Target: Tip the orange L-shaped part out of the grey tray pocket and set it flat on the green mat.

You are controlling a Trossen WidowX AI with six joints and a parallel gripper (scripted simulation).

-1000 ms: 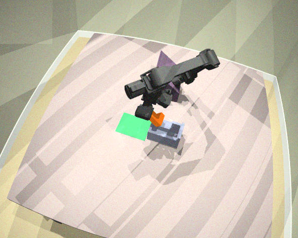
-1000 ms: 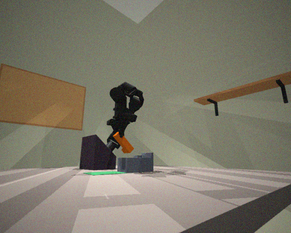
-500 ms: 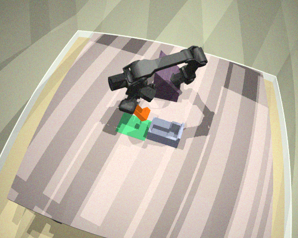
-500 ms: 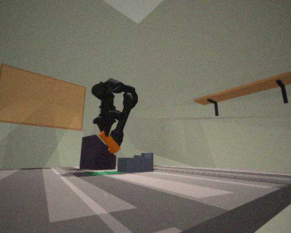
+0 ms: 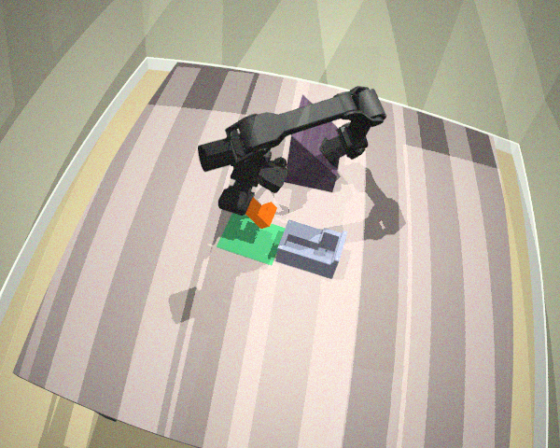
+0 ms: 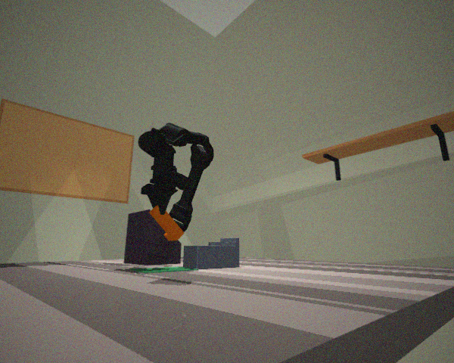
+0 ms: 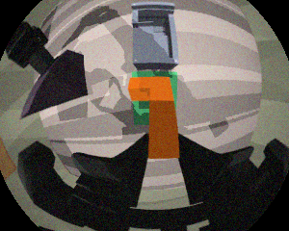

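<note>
My gripper tip is 2 cm to the right of the green mat and 16 cm above it. From my gripper tip the other things lie so: orange L-shaped part: 2 cm behind, 3 cm to the left, 3 cm below.
</note>
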